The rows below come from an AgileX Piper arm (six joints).
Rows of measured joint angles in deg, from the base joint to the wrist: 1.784 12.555 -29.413 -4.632 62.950 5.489; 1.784 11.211 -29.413 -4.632 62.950 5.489; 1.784 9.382 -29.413 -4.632 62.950 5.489; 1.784 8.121 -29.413 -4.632 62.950 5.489; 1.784 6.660 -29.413 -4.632 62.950 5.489; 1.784 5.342 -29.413 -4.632 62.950 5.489; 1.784 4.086 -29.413 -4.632 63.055 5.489; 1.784 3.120 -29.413 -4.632 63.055 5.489; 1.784 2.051 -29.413 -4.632 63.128 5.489; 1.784 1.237 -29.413 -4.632 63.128 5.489; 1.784 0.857 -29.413 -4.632 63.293 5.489; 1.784 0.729 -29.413 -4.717 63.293 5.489; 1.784 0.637 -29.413 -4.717 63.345 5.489; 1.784 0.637 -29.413 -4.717 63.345 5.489
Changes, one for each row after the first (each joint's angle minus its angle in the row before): 0.000 -1.344 0.000 0.000 0.000 0.000; 0.000 -1.829 0.000 0.000 0.000 0.000; 0.000 -1.261 0.000 0.000 0.000 0.000; 0.000 -1.461 0.000 0.000 0.000 0.000; 0.000 -1.318 0.000 0.000 0.000 0.000; 0.000 -1.256 0.000 0.000 0.105 0.000; 0.000 -0.966 0.000 0.000 0.000 0.000; 0.000 -1.069 0.000 0.000 0.073 0.000; 0.000 -0.814 0.000 0.000 0.000 0.000; 0.000 -0.380 0.000 0.000 0.165 0.000; 0.000 -0.128 0.000 -0.085 0.000 0.000; 0.000 -0.092 0.000 0.000 0.052 0.000; 0.000 0.000 0.000 0.000 0.000 0.000
